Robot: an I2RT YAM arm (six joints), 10 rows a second.
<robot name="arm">
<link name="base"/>
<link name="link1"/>
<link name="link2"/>
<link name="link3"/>
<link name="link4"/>
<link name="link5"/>
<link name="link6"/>
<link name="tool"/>
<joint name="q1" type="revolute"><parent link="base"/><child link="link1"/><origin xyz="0 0 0.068" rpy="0 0 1.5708"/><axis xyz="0 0 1"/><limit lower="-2.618" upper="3.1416"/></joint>
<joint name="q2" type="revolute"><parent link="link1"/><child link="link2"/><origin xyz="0.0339 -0.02 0.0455" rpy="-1.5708 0 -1.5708"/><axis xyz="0 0 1"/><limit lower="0" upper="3.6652"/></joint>
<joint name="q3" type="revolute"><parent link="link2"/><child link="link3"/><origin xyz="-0.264 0 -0.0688" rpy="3.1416 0 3.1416"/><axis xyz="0 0 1"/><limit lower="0" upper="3.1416"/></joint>
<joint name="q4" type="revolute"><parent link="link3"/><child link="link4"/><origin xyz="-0.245 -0.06 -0.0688" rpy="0 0 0"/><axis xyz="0 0 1"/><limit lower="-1.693" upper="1.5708"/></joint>
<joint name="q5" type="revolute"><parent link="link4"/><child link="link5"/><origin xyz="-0.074 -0.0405 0.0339" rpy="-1.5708 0 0"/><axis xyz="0 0 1"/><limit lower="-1.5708" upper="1.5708"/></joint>
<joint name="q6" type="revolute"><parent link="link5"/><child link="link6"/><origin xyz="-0.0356 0 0.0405" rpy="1.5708 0 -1.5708"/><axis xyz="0 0 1"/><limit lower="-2.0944" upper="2.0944"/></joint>
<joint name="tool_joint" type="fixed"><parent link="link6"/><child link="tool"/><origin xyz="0 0 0" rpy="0 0 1.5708"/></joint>
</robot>
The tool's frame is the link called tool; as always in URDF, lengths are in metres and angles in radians.
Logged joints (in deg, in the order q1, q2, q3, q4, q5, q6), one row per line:
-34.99, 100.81, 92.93, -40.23, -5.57, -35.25
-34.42, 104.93, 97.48, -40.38, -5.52, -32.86
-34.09, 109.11, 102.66, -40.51, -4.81, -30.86
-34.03, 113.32, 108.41, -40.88, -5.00, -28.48
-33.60, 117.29, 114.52, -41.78, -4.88, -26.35
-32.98, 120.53, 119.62, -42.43, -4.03, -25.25
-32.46, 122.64, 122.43, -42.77, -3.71, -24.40
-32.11, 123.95, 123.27, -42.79, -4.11, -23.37
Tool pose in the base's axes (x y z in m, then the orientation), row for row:
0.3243, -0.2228, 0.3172, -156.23, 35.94, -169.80
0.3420, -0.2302, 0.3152, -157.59, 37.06, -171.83
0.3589, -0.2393, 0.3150, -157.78, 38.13, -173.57
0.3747, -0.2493, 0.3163, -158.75, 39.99, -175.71
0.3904, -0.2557, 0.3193, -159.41, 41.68, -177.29
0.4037, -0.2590, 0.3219, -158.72, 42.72, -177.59
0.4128, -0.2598, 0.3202, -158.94, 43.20, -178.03
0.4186, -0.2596, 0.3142, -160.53, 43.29, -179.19
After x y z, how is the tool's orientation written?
As angles about the fixed x, y, z axes (roll, pitch, yaw), in degrees.
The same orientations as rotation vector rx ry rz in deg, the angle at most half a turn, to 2 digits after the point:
-2.93, 140.60, -25.37
-0.70, 140.09, -24.28
1.62, 139.28, -24.55
4.24, 137.84, -23.92
6.19, 136.40, -23.51
7.08, 135.27, -24.26
7.60, 134.86, -24.12
8.24, 135.07, -22.78

